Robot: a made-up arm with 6 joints.
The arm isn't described. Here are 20 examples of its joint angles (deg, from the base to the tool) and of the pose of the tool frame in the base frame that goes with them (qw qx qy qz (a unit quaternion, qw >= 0); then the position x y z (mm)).
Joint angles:
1: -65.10 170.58 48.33 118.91 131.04 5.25
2: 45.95 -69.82 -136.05 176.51 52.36 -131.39
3: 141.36 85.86 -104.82 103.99 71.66 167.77
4: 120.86 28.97 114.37 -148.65 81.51 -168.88
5: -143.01 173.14 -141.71 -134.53 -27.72 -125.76
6: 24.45 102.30 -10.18 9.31 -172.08 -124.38
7: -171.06 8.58 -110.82 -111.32 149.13 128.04
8: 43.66 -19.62 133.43 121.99 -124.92 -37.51
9: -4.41 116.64 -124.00 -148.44 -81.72 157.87
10: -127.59 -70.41 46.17 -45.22 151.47 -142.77
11: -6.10 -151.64 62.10 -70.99 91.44 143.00
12: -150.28 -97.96 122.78 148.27 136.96 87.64
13: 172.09 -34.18 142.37 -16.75 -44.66 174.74
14: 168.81 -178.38 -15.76 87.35 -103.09 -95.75
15: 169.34 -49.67 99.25 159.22 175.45 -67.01
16: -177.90 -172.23 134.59 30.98 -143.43 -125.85
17: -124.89 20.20 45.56 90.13 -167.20 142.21
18: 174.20 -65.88 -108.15 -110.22 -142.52 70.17
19: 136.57 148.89 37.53 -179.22 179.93 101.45
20: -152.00 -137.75 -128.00 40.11 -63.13 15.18
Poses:
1: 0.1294 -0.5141 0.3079 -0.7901 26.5 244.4 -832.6
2: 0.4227 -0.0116 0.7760 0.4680 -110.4 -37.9 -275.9
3: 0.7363 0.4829 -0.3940 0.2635 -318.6 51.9 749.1
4: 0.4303 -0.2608 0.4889 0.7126 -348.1 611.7 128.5
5: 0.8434 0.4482 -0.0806 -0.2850 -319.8 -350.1 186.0
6: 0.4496 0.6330 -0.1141 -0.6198 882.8 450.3 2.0
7: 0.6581 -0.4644 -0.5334 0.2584 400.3 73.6 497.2
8: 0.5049 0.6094 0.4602 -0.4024 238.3 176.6 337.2
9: 0.7907 -0.2780 0.5452 0.0127 490.9 72.2 510.9
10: 0.3011 -0.2716 -0.8705 0.2790 404.4 515.0 757.7
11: 0.2944 0.1677 -0.5560 0.7590 -848.6 23.3 -297.4
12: 0.3161 0.6226 0.5676 0.4362 357.2 99.6 539.5
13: 0.8317 0.1295 -0.5240 -0.1304 -396.2 -17.3 403.6
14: 0.7841 -0.6102 0.1112 -0.0212 -115.3 94.5 -961.2
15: 0.3919 -0.2667 0.8508 -0.2268 22.2 -55.7 768.9
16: 0.0839 -0.2314 -0.9594 -0.1379 428.4 5.6 -35.3
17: 0.4896 -0.8328 -0.0826 -0.2447 -339.0 -521.8 798.8
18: 0.9512 0.3040 0.0452 -0.0292 535.8 -171.2 -177.5
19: 0.8764 -0.0539 -0.0174 0.4782 -187.5 112.5 -809.4
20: 0.3955 0.2879 -0.3060 -0.8167 -288.5 -128.2 -235.9
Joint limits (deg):
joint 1: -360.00..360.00
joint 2: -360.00..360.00
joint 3: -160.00..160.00
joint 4: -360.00..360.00
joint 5: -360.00..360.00
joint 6: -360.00..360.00
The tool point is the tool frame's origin. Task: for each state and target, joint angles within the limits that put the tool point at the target. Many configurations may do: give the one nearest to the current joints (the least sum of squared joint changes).
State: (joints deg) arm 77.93 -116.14 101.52 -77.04 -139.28 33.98
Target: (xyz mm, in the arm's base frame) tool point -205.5 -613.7 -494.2
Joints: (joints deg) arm 82.53 -165.25 66.05 -71.51 -137.94 33.98
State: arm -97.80 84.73 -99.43 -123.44 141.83 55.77
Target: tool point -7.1 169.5 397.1
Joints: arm -97.03 43.87 -137.14 -128.41 127.60 55.77
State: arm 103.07 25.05 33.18 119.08 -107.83 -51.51
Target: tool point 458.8 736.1 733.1
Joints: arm 62.06 37.09 27.32 116.03 -97.45 -51.51
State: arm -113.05 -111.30 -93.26 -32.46 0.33 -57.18
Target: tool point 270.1 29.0 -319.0
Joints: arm -157.18 -60.25 -131.90 -37.83 -24.57 -57.18
